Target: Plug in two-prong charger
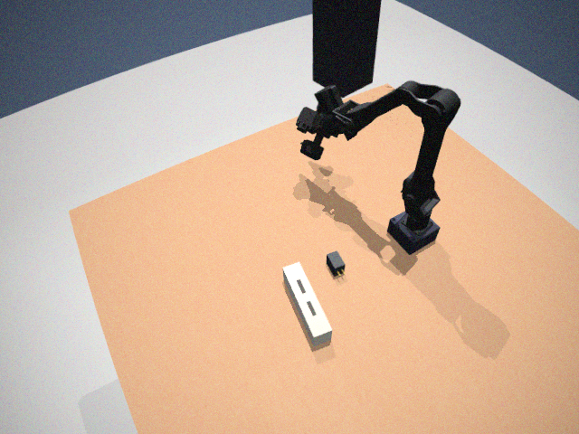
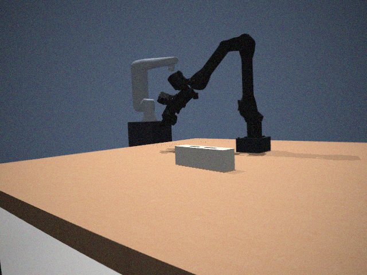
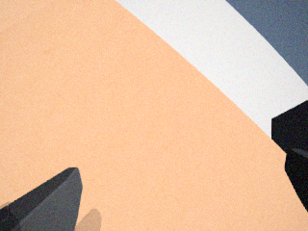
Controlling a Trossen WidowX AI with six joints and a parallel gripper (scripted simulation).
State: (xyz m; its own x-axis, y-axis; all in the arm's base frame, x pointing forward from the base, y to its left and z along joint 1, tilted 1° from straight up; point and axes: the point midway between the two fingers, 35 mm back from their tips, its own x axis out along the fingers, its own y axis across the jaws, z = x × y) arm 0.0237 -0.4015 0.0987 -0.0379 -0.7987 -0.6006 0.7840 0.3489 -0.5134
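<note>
My gripper tip is 220 mm short of the two-prong charger, 380 mm to the right of it and 110 mm above it.
</note>
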